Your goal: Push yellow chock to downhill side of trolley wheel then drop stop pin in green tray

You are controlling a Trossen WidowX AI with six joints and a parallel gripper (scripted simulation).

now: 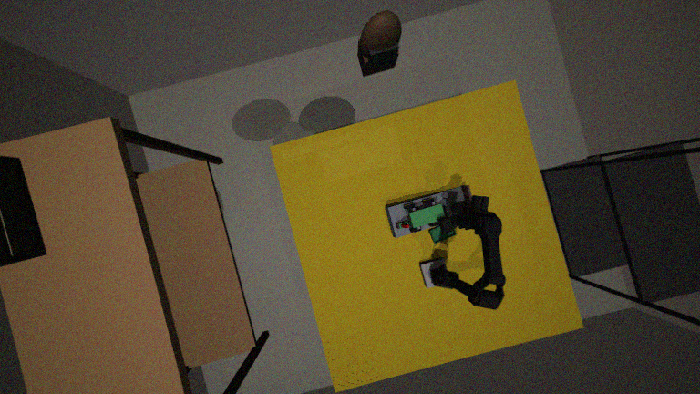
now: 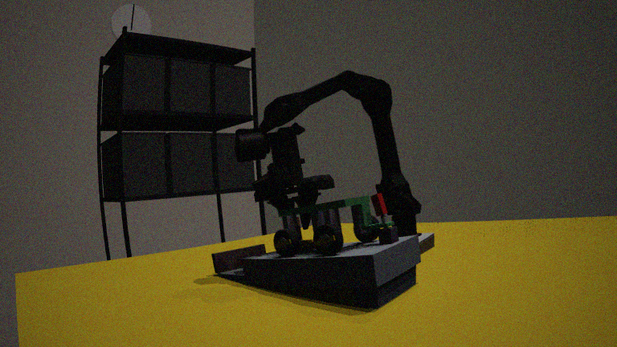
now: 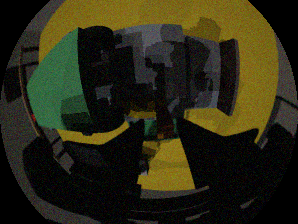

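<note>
The chock lies 2 cm to the left of my gripper tip and 1 cm below it. Also, from my gripper tip: trolley (3 cm ahead, 13 cm to the left, 2 cm above); low stop lip (8 cm ahead, 13 cm to the right, 7 cm below); red-headed stop pin (23 cm to the left, 3 cm above).
</note>
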